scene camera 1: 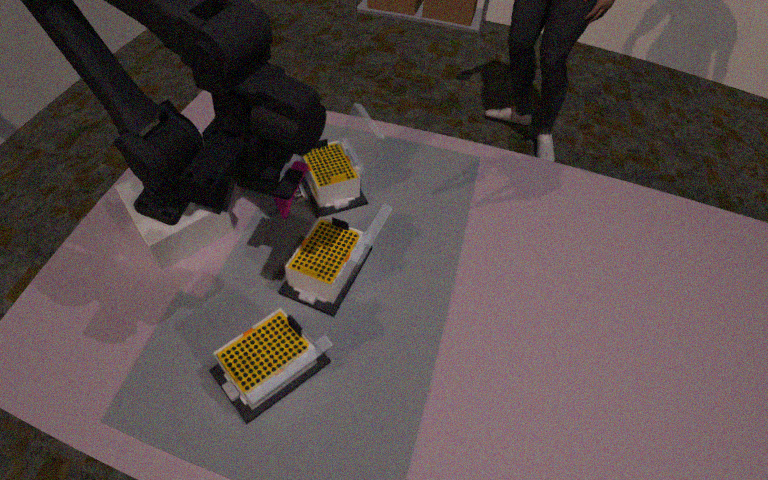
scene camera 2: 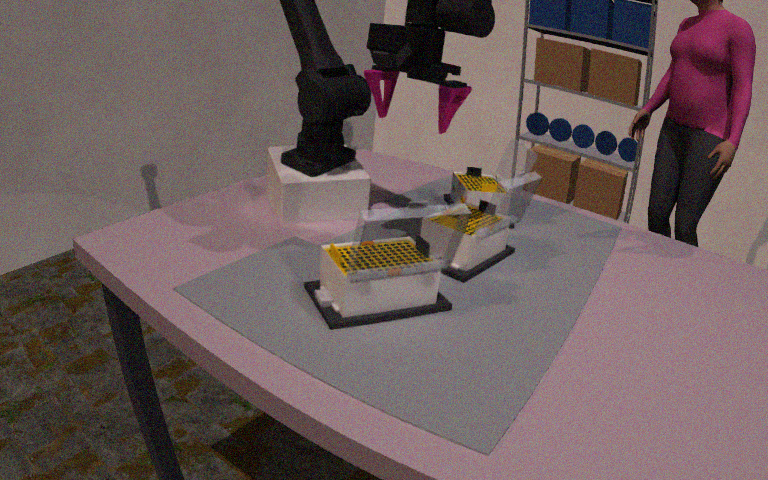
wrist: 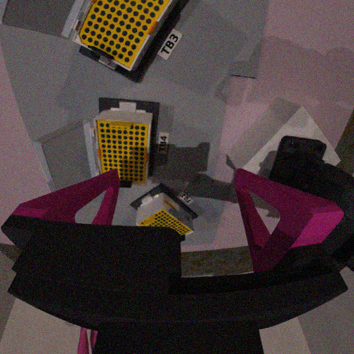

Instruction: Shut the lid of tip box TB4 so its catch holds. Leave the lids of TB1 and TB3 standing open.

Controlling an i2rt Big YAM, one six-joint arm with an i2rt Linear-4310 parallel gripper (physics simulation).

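Frame: origin at the arm's base, x back, y left, z down, level; millimetres.
Seen in the pictures: gripper, fingertip midpoint: point(scene camera 1: 253, 206) point(scene camera 2: 411, 124); arm's base at its link origin: point(scene camera 1: 170, 193) point(scene camera 2: 317, 160).
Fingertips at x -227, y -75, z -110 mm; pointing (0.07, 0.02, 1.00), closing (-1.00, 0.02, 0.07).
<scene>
Pixels of each thing's top centre, then the offset from my fingertips to it. Level surfaces: height alone.
- Tip box TB4 at its top centre: point(scene camera 2: 462, 212) point(scene camera 1: 318, 244) dx -67, dy +59, dz +128 mm
- third box at its top centre: point(scene camera 2: 482, 175) point(scene camera 1: 328, 157) dx -13, dy +261, dz +120 mm
- pink table at its surface level: dz +197 mm
- grey mat at its surface level: dz +194 mm
Tip box TB4 point(scene camera 1: 322, 251) point(scene camera 2: 481, 246) point(wrist: 122, 150) is the middle box, with a yellow tip rack. Its clear lid point(scene camera 1: 376, 226) point(scene camera 2: 522, 198) point(wrist: 65, 152) stands open on the side away from its label. TB3 point(scene camera 1: 263, 353) point(scene camera 2: 379, 283) point(wrist: 127, 30) has its clear lid point(scene camera 2: 396, 223) point(wrist: 40, 15) open. The third box point(scene camera 1: 331, 169) point(wrist: 165, 215), its label hard to read, has its lid open too. My gripper point(scene camera 2: 412, 124) point(wrist: 176, 174) is open and empty, pointing down, high above the table on TB4's label side. One finger is hidden in scene camera 1.
The arm's white base block point(scene camera 1: 175, 232) point(scene camera 2: 322, 192) point(wrist: 295, 135) stands on the pink table point(scene camera 1: 594, 316) point(scene camera 2: 186, 226), left of the grey mat point(scene camera 1: 385, 373) point(scene camera 2: 430, 373). A person point(scene camera 2: 707, 73) and a shelf unit point(scene camera 2: 518, 113) are beyond the table.
</scene>
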